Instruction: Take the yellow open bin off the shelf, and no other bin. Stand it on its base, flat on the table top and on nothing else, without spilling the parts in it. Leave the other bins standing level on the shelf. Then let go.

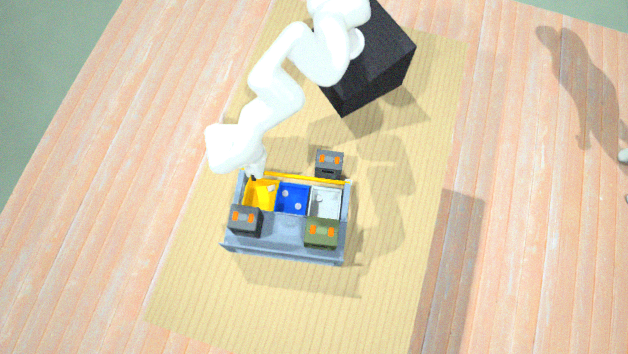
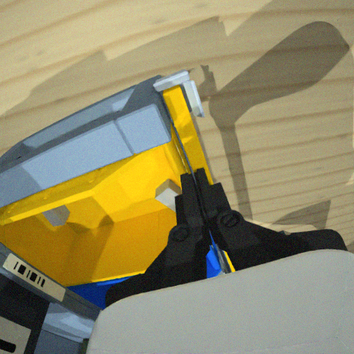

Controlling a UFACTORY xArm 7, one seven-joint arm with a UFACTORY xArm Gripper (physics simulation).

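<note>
The yellow open bin (image 1: 260, 198) (image 2: 125, 245) stands in the left end of the grey-blue shelf (image 1: 285, 232) (image 2: 90, 152), beside the blue bin (image 1: 292, 201) (image 2: 92, 292). A pale block (image 1: 271, 188) (image 2: 167, 194) and a grey block (image 2: 57, 215) lie in the yellow bin. My gripper (image 1: 254, 178) (image 2: 197, 186) is shut, with nothing between its fingers. Its tips are at the bin's open side, close to the yellow rail (image 1: 305, 177) (image 2: 186, 122). The fingers hide part of the bin's near edge, so contact is unclear.
The white bin (image 1: 327, 201) stands right of the blue one. A dark grey box (image 1: 246, 220) (image 2: 25, 302) and a green box (image 1: 321, 234) sit on the shelf's top. Another dark grey box (image 1: 329, 164) stands outside the rail. The black pedestal (image 1: 375, 65) is behind, on the tan surface (image 1: 300, 315).
</note>
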